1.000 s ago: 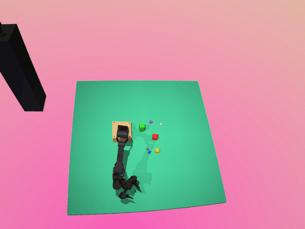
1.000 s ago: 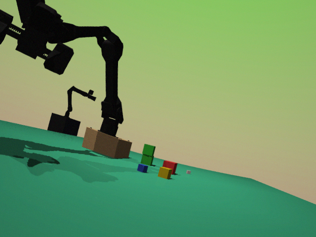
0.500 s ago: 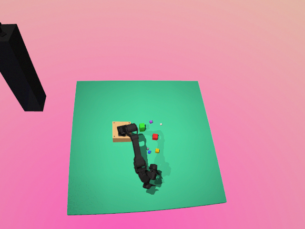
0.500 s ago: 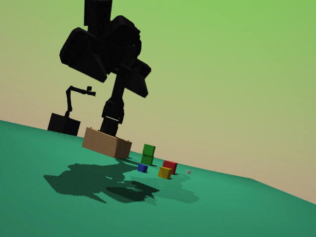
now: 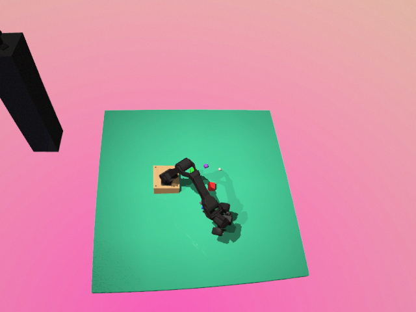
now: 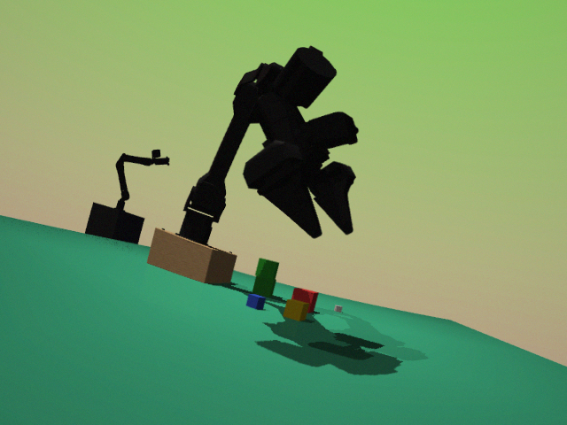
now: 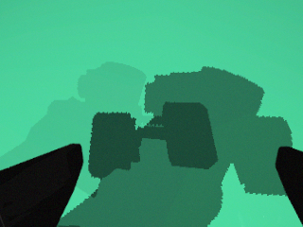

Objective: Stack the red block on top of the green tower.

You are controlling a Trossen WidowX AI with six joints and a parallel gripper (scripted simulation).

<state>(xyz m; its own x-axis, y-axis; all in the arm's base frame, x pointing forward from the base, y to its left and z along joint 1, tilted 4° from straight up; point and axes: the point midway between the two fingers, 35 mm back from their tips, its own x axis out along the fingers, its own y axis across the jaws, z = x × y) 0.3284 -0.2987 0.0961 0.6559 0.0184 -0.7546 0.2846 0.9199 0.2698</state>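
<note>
Right now my gripper tip is 29 cm to the right of the red block, 11 cm above it and 6 cm past it. From my gripper tip the other things lie so: small grey cube (18 cm to the left, 13 cm below, 13 cm behind); then yellow block (16 cm to the left, 12 cm below, 5 cm behind); then blue block (15 cm to the left, 12 cm below, 12 cm behind).
</note>
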